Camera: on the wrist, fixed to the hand. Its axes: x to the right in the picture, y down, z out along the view.
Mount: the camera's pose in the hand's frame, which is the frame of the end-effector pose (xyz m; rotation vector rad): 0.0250 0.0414 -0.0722 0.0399 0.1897 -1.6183
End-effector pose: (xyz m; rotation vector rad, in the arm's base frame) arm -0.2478 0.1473 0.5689 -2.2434 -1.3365 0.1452
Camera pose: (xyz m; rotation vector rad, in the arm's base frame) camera -0.1775 0.1255 0.6151 -0.5689 -2.4583 -0.5716
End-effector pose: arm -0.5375 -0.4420 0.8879 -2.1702 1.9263 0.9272
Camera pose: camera -0.5486 -0.5045 0.9472 -2.6931 -0.1985 0.2851
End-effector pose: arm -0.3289 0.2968 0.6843 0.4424 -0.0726 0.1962
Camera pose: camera -0.3109 0.3690 0.6393 0.4072 0.4780 -1.3522
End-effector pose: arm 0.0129 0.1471 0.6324 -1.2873 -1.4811 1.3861
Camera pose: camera 0.0834 0.1865 0.6004 0.0748 -1.5967 0.1696
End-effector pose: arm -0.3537 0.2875 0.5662 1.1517 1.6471 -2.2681
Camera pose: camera -0.3143 0.3406 0.5098 0.1596 -1.5068 1.2527
